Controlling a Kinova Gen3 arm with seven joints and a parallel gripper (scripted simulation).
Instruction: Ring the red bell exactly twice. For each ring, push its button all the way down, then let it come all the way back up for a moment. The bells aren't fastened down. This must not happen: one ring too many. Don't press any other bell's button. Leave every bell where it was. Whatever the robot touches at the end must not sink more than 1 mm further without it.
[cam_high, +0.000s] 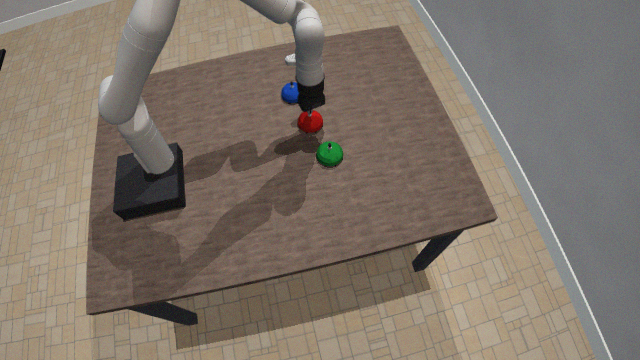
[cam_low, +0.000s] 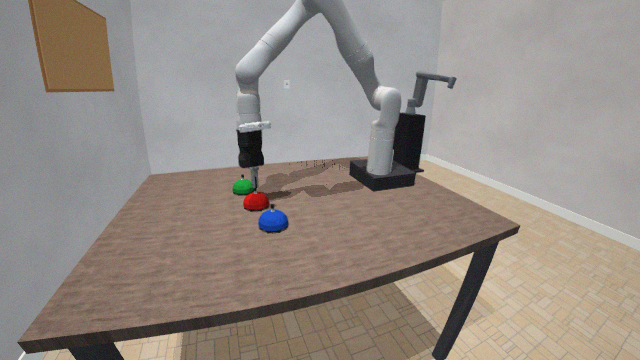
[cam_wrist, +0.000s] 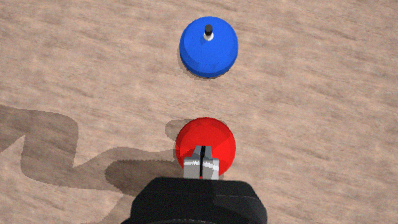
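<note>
Right now the red bell is 50 mm below my hand. From my hand the other things lie so: green bell 20 mm ahead, 140 mm to the right, 50 mm below; then blue bell 20 mm behind, 140 mm to the left, 50 mm below.
</note>
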